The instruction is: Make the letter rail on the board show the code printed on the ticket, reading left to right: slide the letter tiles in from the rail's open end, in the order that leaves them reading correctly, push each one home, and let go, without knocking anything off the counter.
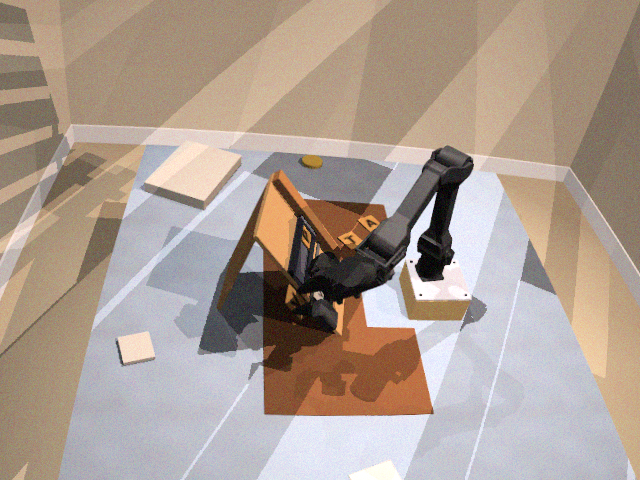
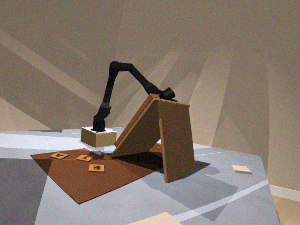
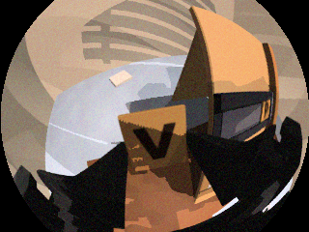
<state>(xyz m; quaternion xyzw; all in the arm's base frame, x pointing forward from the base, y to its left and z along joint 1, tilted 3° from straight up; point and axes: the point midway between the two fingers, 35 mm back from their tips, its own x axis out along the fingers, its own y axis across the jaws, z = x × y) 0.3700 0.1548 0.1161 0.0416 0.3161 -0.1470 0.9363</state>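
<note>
My gripper tip is 9 cm past the white ticket, 10 cm to the left of it and 8 cm above it. From my gripper tip the other things lie so: orange letter tile: right at my gripper tip; then brown mat: 20 cm behind, 17 cm to the right, 16 cm below; then pale square: 36 cm ahead, 2 cm to the right, 16 cm below.
</note>
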